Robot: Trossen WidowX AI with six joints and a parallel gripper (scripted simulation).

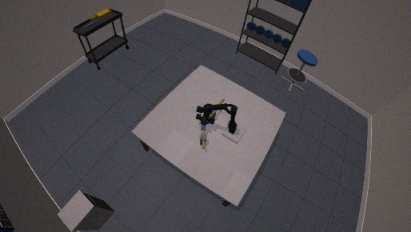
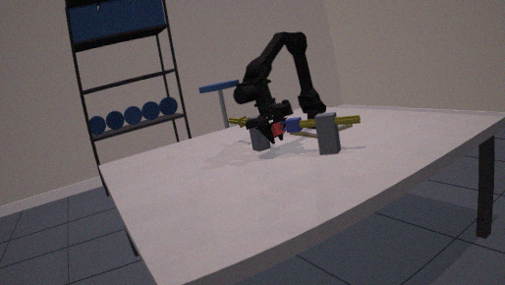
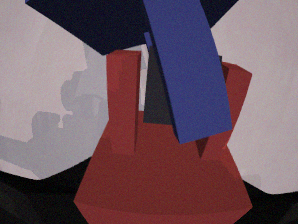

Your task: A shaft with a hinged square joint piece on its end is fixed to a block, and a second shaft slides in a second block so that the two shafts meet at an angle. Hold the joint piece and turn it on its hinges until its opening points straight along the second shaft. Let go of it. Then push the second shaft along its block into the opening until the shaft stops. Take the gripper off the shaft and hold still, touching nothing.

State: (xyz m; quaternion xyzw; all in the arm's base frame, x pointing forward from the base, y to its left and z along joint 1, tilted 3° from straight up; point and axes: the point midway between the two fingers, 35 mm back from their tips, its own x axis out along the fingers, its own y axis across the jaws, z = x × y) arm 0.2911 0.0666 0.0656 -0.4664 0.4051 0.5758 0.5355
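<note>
Now: gripper tip 40 mm below the red joint piece and 10 mm to the right of it.
</note>
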